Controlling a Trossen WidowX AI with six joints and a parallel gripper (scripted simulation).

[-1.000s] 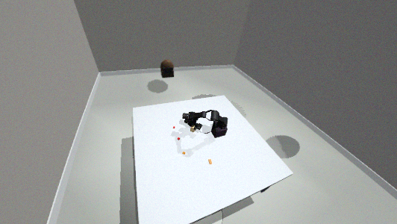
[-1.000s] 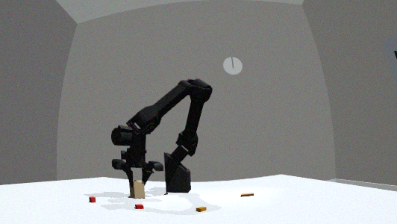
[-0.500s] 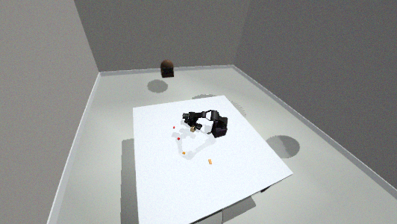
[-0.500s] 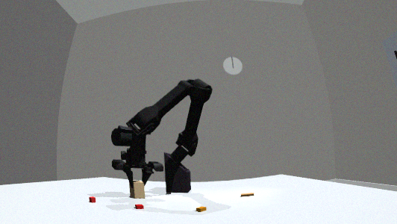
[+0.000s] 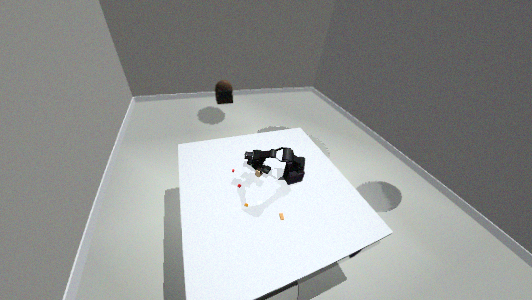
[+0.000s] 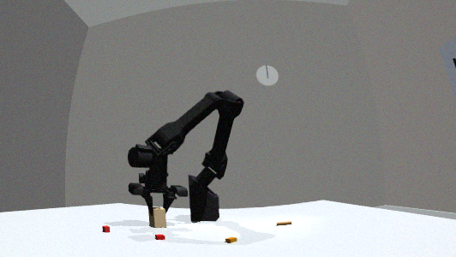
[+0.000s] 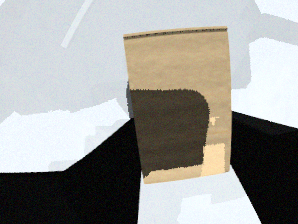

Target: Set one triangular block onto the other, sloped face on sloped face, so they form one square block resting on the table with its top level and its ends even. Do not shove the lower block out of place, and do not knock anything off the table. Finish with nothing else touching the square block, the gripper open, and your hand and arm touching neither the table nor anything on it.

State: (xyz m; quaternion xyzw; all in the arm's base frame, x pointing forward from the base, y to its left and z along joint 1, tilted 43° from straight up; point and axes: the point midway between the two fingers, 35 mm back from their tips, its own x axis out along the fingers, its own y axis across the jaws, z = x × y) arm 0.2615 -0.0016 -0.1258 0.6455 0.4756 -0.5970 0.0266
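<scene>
My gripper tip is 1 cm below the triangular block. From my gripper tip the other things lie so: orange piece: 25 cm to the left, 17 cm ahead, 3 cm below; tan stick: 39 cm to the left, 4 cm behind, 3 cm below.
</scene>
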